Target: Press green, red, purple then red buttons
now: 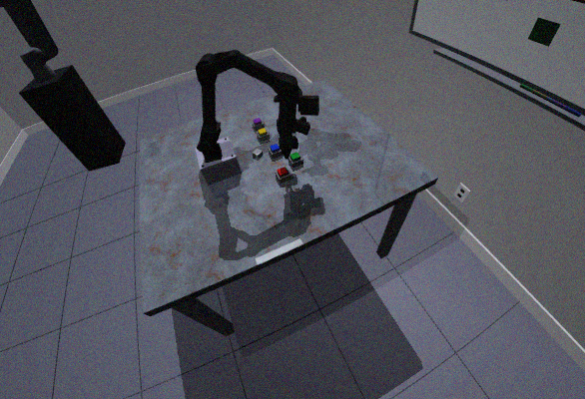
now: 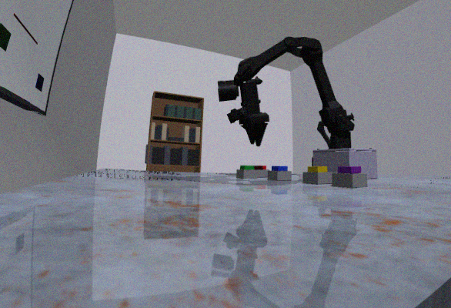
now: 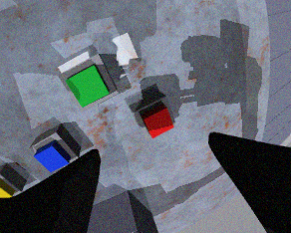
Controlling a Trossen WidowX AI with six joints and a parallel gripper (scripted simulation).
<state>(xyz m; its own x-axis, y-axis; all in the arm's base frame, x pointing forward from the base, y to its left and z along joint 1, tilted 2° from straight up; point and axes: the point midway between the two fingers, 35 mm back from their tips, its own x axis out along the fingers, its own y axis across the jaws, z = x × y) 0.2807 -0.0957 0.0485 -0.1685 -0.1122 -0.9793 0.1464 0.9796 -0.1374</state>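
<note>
Right now my gripper tip is 40 mm short of the green button, 40 mm to the right of it and 70 mm above it. Round my gripper tip: small white block (100 mm behind, 140 mm to the left, 100 mm below); then blue button (30 mm behind, 120 mm to the left, 70 mm below); then red button (30 mm behind, 20 mm to the right, 70 mm below).
</note>
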